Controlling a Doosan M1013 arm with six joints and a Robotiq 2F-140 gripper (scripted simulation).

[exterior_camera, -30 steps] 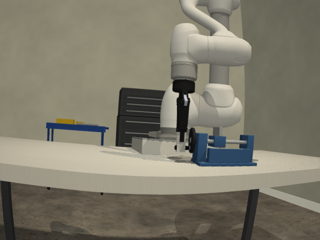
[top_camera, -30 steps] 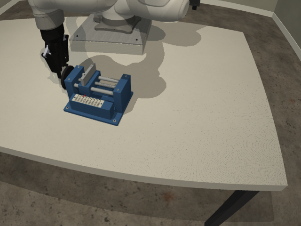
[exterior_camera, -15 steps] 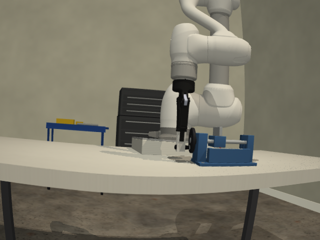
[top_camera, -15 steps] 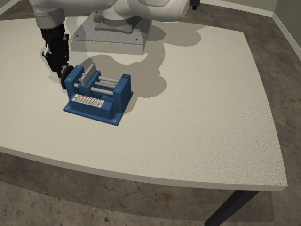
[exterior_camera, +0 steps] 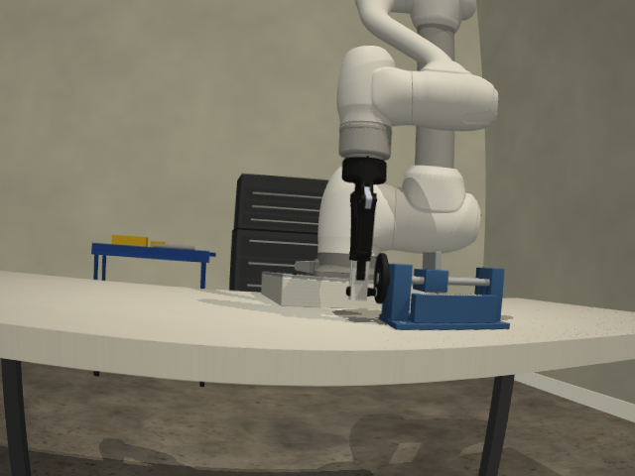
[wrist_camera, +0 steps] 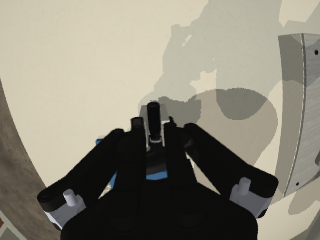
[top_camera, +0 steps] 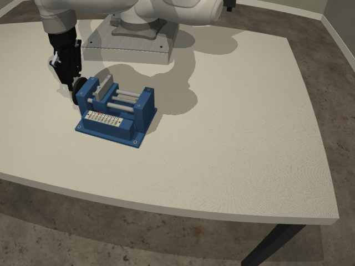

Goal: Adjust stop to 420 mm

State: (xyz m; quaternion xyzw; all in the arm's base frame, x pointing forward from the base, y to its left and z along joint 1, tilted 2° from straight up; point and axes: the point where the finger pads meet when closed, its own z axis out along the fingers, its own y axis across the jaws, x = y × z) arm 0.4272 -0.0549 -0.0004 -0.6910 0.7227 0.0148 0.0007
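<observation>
The black handwheel lies 20 mm to the left of my hand and 10 mm below it. The rest, counted from my hand: stop block 120 mm to the left, 30 mm ahead, 20 mm above.
</observation>
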